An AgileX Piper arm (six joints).
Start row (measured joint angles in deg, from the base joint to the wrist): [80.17 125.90 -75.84 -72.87 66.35 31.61]
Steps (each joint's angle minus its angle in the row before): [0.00 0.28 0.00 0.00 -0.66 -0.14]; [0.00 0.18 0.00 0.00 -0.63 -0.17]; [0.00 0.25 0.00 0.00 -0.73 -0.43]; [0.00 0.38 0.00 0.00 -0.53 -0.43]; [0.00 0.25 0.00 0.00 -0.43 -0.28]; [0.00 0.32 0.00 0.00 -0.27 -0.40]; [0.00 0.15 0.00 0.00 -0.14 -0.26]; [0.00 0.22 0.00 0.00 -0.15 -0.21]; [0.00 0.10 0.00 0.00 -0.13 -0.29]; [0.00 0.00 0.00 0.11 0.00 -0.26]
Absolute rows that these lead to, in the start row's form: [80.17 126.18 -75.84 -72.87 65.69 31.47]; [80.17 126.36 -75.84 -72.87 65.06 31.30]; [80.17 126.61 -75.84 -72.87 64.33 30.87]; [80.17 126.99 -75.84 -72.87 63.80 30.44]; [80.17 127.24 -75.84 -72.87 63.37 30.16]; [80.17 127.56 -75.84 -72.87 63.10 29.76]; [80.17 127.71 -75.84 -72.87 62.96 29.50]; [80.17 127.93 -75.84 -72.87 62.81 29.29]; [80.17 128.03 -75.84 -72.87 62.68 29.00]; [80.17 128.03 -75.84 -72.76 62.68 28.74]
